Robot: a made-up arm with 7 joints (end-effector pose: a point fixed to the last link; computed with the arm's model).
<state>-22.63 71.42 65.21 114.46 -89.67 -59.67 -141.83</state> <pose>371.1 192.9 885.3 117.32 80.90 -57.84</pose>
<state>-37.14 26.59 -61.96 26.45 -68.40 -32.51 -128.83</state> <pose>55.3 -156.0 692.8 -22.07 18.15 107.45</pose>
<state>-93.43 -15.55 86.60 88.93 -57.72 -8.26 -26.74</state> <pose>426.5 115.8 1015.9 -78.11 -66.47 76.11</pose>
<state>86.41 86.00 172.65 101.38 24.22 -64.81 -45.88</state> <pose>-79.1 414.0 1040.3 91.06 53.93 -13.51</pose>
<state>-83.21 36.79 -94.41 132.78 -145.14 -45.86 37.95</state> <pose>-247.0 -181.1 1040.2 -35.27 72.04 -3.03</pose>
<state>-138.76 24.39 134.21 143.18 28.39 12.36 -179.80</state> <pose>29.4 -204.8 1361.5 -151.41 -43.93 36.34</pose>
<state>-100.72 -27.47 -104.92 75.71 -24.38 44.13 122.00</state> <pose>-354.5 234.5 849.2 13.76 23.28 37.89</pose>
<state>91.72 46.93 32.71 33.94 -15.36 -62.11 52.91</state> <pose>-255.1 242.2 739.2 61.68 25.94 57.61</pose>
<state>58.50 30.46 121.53 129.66 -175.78 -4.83 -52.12</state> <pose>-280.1 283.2 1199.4 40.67 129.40 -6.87</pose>
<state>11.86 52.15 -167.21 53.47 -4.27 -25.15 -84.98</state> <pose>-102.3 -71.5 1167.1 -105.29 77.80 -24.62</pose>
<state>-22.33 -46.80 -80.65 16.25 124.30 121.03 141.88</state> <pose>8.1 -217.0 897.8 -119.25 -124.30 -14.48</pose>
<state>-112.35 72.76 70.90 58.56 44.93 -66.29 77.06</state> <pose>145.4 -345.8 711.9 -36.27 43.85 121.50</pose>
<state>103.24 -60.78 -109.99 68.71 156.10 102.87 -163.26</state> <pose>391.4 -185.3 818.5 33.31 -150.88 -56.14</pose>
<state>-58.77 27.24 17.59 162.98 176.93 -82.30 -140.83</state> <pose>181.4 -229.0 1026.7 2.75 -59.70 -80.23</pose>
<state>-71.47 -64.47 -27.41 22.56 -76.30 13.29 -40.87</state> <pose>39.4 -172.1 907.1 -76.56 4.42 1.59</pose>
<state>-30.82 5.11 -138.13 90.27 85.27 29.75 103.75</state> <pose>-405.5 -6.6 1111.3 -34.91 83.74 28.23</pose>
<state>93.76 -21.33 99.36 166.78 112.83 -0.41 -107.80</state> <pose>-150.9 -115.0 1350.5 -155.47 -21.28 -21.18</pose>
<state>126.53 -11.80 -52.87 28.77 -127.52 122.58 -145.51</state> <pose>199.3 198.9 836.8 79.22 -110.43 -45.97</pose>
